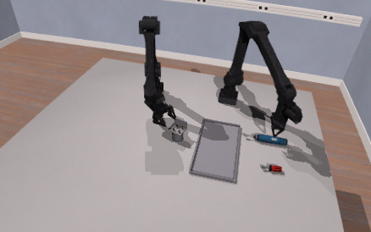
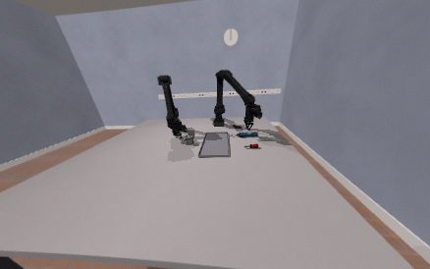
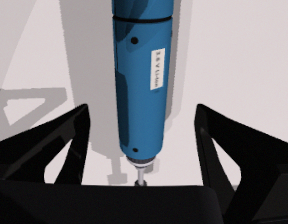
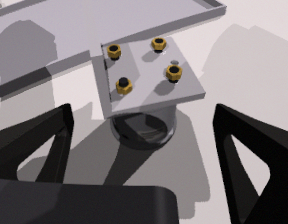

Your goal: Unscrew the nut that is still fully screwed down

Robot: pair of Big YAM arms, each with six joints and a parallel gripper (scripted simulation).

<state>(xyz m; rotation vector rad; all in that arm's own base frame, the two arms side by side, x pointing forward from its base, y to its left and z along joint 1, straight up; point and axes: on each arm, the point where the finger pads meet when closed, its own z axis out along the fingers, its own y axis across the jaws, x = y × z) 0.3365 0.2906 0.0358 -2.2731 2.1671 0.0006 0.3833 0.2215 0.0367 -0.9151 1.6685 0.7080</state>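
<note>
My right gripper is now 4 cm short of the nut, 3 cm to the right of it and 1 cm above it. Also, from my right hand: flat grey tray: 7 cm ahead, 27 cm to the left, 7 cm below; then grey bracket: 3 cm ahead, 5 cm to the left, 1 cm below; then grey tip: 4 cm behind, 44 cm to the left, 6 cm below.
</note>
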